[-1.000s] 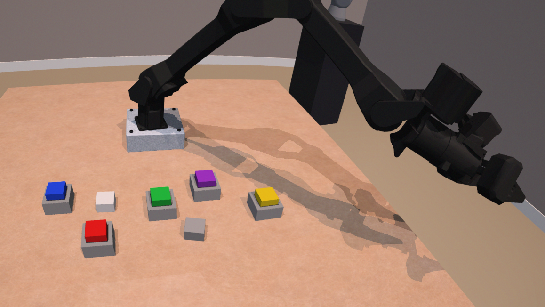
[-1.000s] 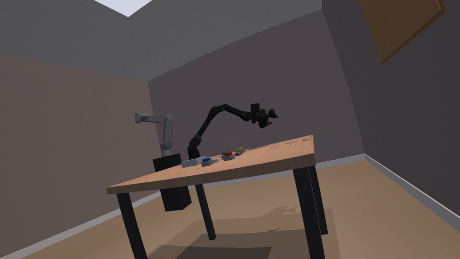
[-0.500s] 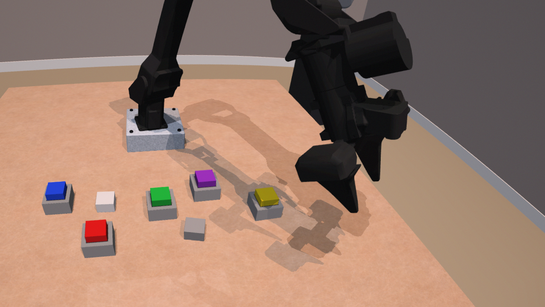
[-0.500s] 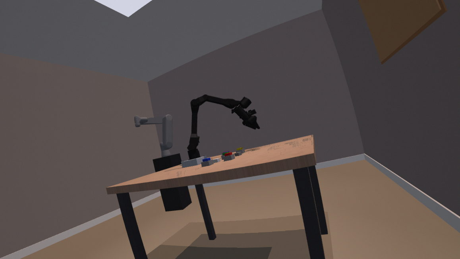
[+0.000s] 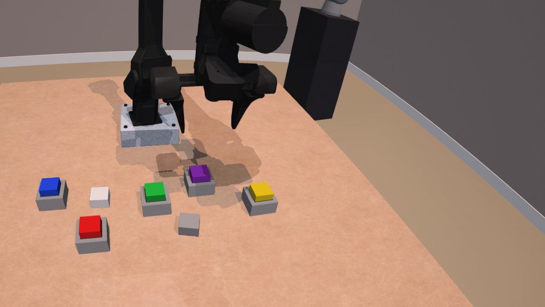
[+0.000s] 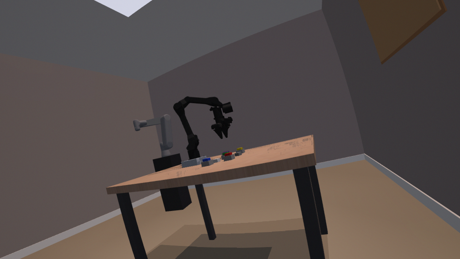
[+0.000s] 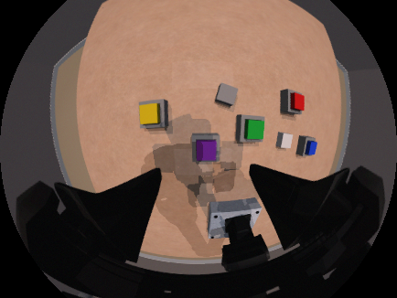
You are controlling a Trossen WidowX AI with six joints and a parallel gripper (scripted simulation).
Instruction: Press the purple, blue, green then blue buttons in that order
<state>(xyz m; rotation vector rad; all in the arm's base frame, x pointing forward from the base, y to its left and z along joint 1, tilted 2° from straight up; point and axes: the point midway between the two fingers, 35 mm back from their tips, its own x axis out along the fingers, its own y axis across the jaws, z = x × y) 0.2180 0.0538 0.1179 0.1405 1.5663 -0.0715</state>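
Now: the purple button 1 cm behind my gripper tip and 9 cm below it. The rest, counted from my gripper tip: yellow button: 7 cm ahead, 8 cm to the left, 9 cm below; green button: 1 cm ahead, 9 cm to the right, 9 cm below; grey block: 8 cm ahead, 6 cm to the right, 12 cm below.
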